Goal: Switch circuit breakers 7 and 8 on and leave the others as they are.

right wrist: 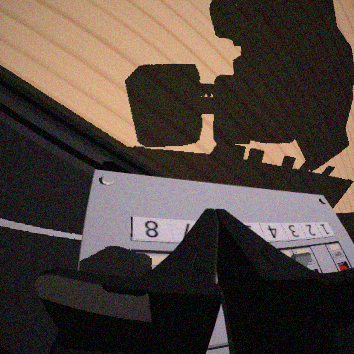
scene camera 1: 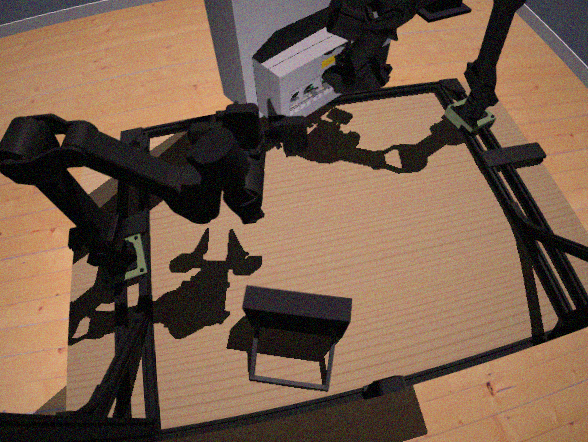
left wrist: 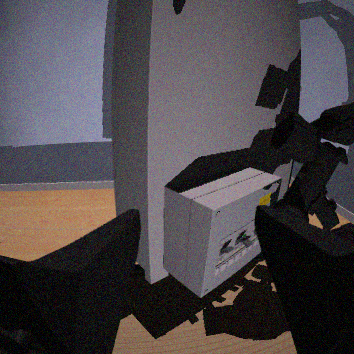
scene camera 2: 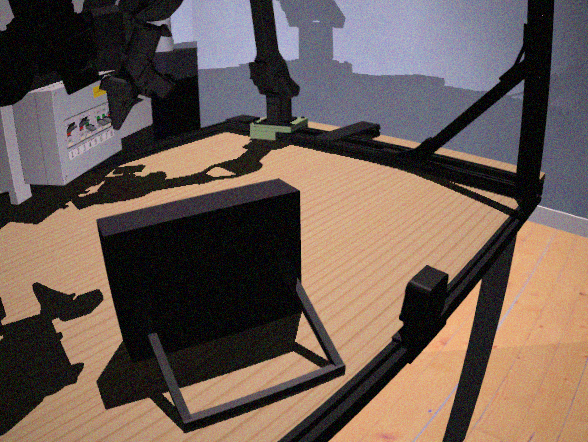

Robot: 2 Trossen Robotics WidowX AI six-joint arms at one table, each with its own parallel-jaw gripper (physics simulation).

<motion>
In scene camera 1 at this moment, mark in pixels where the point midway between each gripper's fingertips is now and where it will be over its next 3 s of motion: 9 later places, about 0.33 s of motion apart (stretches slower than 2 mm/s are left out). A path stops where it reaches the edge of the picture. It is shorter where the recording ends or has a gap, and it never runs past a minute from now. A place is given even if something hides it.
My left gripper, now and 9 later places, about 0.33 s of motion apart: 252,101; 266,97; 273,96; 279,94; 283,93; 285,93; 288,94; 290,94; 289,94; 289,94
My right gripper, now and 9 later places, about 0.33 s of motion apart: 335,92; 335,92; 336,93; 336,93; 336,94; 336,93; 336,80; 335,67; 335,64; 337,67
</motion>
